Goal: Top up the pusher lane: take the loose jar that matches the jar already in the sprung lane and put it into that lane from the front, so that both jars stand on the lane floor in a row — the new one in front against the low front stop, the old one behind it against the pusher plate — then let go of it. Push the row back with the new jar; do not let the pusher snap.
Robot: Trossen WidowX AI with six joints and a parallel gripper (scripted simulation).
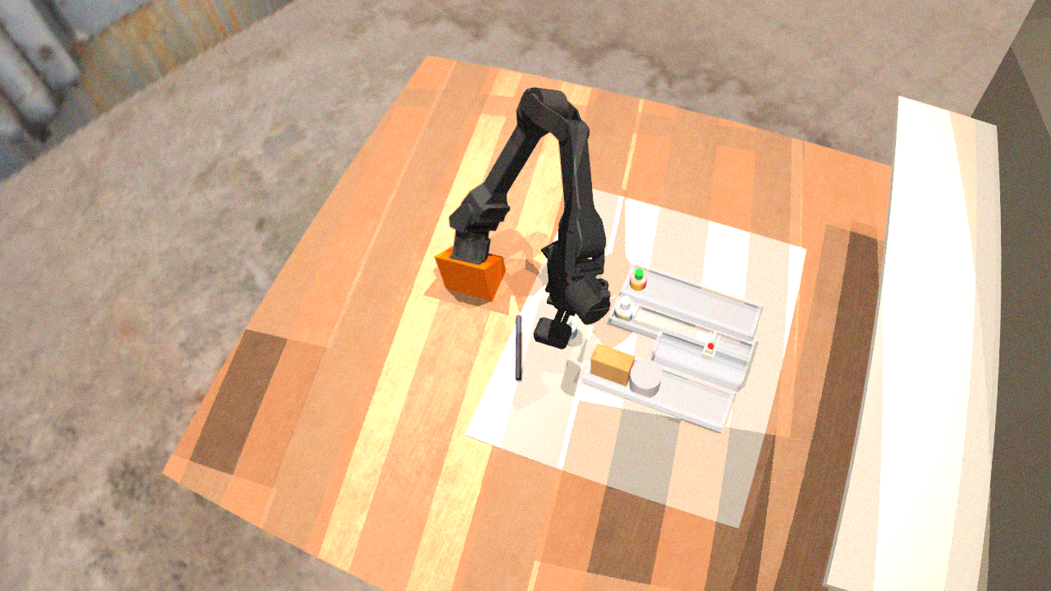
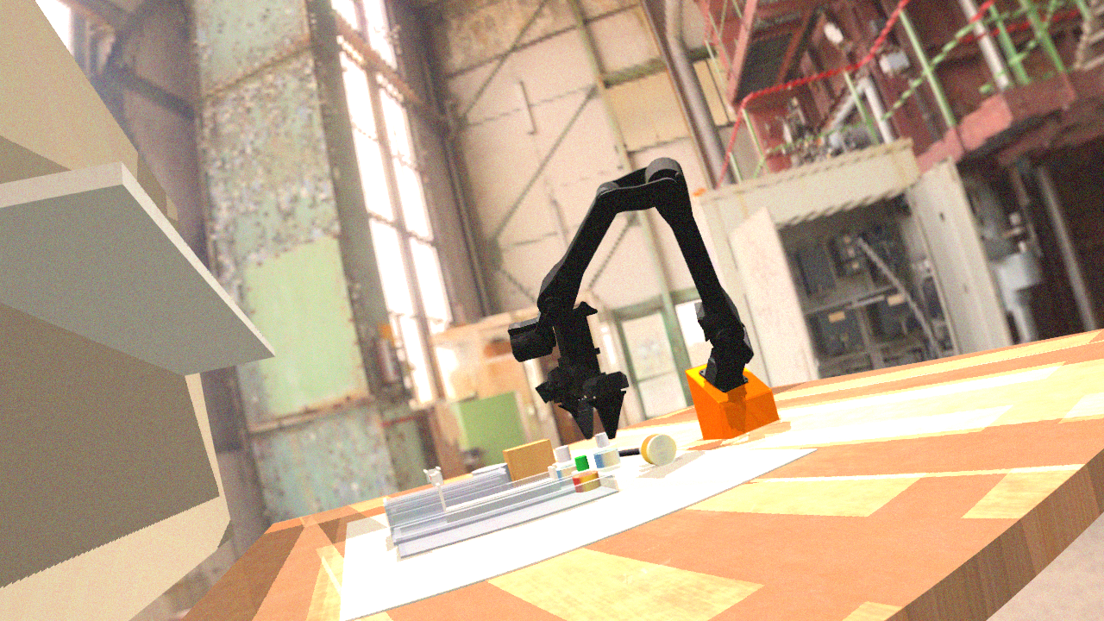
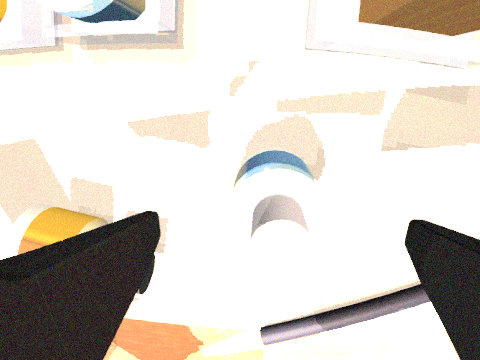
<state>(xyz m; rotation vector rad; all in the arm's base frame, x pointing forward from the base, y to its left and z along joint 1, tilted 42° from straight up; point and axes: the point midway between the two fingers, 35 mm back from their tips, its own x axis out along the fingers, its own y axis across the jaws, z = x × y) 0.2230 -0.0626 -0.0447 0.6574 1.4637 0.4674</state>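
My gripper tip is 16 cm short of the white mat, 5 cm above it and 3 cm to the right of it. The rest, counted from my gripper tip: dark rod (9 cm behind, 5 cm to the right, 5 cm below); pusher plate (21 cm ahead, 2 cm to the left); tan box (10 cm ahead, 6 cm to the right, 1 cm below).
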